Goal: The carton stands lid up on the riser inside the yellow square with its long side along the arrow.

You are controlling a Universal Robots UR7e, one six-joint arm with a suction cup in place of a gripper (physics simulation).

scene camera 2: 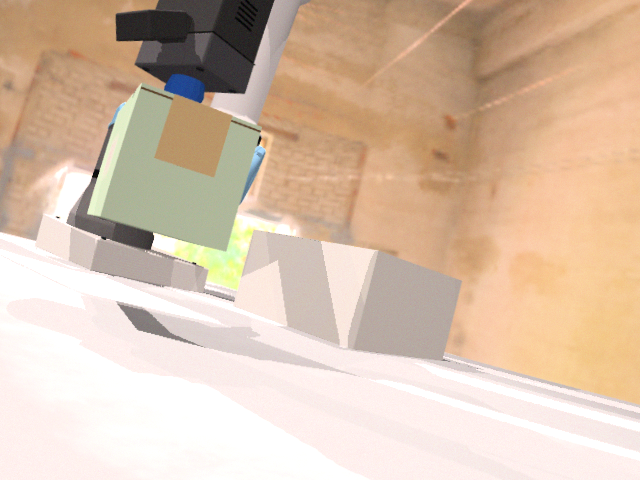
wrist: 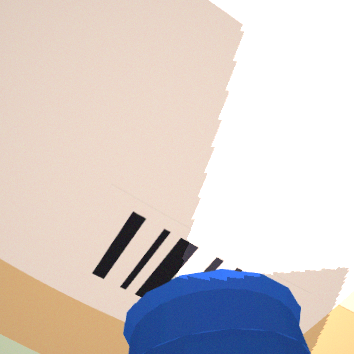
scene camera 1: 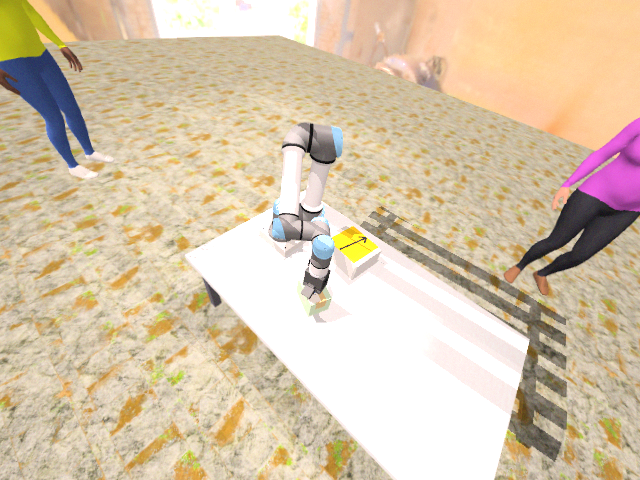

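The pale green carton (scene camera 1: 315,308) (scene camera 2: 165,180) hangs lid up from my gripper's blue suction cup (scene camera 2: 185,93) (wrist: 215,315), above the white table (scene camera 1: 392,377) (scene camera 2: 155,423). Tan tape (scene camera 2: 193,136) (wrist: 60,297) runs over its top and down one side. A large pale label (wrist: 100,125) with black bars lies on its top in the wrist view, where the cup sits. The white riser (scene camera 1: 363,266) (scene camera 2: 405,307) stands apart, beside the carton. The yellow square (scene camera 1: 360,252) and black arrow (scene camera 1: 353,244) are on the riser's top. The carton's exact turn against the arrow is hard to tell.
The arm's pale base block (scene camera 1: 285,246) (scene camera 2: 136,266) stands at the back of the table, near the riser. A person in a yellow top (scene camera 1: 18,33) stands on the floor at the left. A person in a magenta top (scene camera 1: 615,178) stands at the right, off the table's edge.
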